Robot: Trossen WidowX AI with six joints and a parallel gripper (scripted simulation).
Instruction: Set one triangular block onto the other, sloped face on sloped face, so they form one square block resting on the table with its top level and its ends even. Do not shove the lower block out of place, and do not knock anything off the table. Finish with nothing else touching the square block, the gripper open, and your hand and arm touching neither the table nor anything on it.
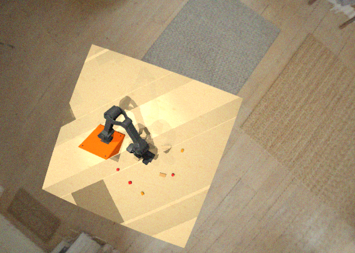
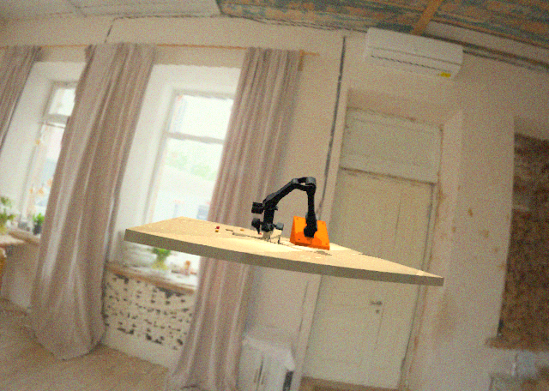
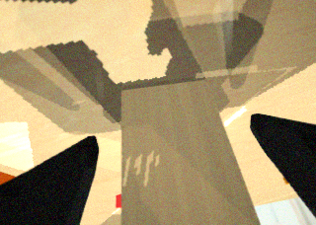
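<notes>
My gripper tip is now 10 mm to the right of the triangular block. From my gripper tip the other things lie so: pale elongated block 170 mm ahead, 150 mm to the left, 10 mm below.
</notes>
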